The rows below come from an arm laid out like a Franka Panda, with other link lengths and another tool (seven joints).
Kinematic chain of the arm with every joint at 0, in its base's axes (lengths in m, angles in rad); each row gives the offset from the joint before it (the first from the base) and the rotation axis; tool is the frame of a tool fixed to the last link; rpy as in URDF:
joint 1: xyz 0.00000 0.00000 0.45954 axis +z
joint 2: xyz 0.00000 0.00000 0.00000 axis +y
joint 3: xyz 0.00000 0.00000 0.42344 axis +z
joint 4: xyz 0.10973 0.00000 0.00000 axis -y
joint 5: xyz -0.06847 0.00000 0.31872 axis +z
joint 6: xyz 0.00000 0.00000 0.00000 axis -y
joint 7: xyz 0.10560 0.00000 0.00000 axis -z
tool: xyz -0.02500 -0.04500 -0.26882 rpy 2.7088 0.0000 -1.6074
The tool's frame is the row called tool.
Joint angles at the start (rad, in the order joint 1, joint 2, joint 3, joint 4, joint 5, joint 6, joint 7):
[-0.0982, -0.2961, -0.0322, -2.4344, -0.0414, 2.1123, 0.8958]
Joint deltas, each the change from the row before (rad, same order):
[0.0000, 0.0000, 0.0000, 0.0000, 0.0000, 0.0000, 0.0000]
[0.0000, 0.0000, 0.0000, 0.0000, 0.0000, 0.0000, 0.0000]
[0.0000, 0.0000, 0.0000, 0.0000, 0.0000, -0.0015, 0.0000]
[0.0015, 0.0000, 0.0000, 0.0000, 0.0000, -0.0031, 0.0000]
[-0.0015, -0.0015, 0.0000, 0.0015, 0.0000, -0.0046, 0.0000]
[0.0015, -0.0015, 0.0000, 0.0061, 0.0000, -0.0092, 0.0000]
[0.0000, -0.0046, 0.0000, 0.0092, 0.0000, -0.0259, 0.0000]
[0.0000, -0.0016, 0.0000, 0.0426, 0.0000, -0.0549, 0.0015]
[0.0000, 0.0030, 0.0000, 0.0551, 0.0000, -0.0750, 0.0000]
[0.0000, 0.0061, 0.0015, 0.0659, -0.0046, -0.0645, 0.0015]
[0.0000, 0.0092, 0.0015, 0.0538, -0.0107, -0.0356, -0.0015]
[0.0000, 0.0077, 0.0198, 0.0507, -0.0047, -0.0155, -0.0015]
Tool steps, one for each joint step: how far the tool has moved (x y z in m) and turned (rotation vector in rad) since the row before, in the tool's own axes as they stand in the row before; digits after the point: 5 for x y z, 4 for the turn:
[0.00000, 0.00000, 0.00000, 0.0000, 0.0000, 0.0000]
[0.00000, 0.00000, 0.00000, 0.0000, 0.0000, 0.0000]
[0.00032, 0.00018, 0.00018, -0.0009, 0.0011, 0.0005]
[0.00034, 0.00073, 0.00051, -0.0018, 0.0029, -0.0003]
[0.00098, 0.00037, -0.00068, -0.0010, 0.0005, 0.0020]
[0.00001, 0.00135, -0.00183, -0.0008, 0.0018, -0.0006]
[0.00329, 0.00341, -0.00226, -0.0071, 0.0087, 0.0045]
[0.00037, 0.00491, -0.01234, -0.0058, 0.0069, 0.0066]
[0.00179, 0.00655, -0.01413, -0.0129, 0.0164, 0.0098]
[-0.00207, 0.00488, -0.01920, 0.0020, 0.0062, 0.0041]
[-0.00413, 0.00025, -0.01710, 0.0148, 0.0013, -0.0034]
[-0.01242, 0.00439, -0.01620, 0.0266, -0.0063, -0.0236]

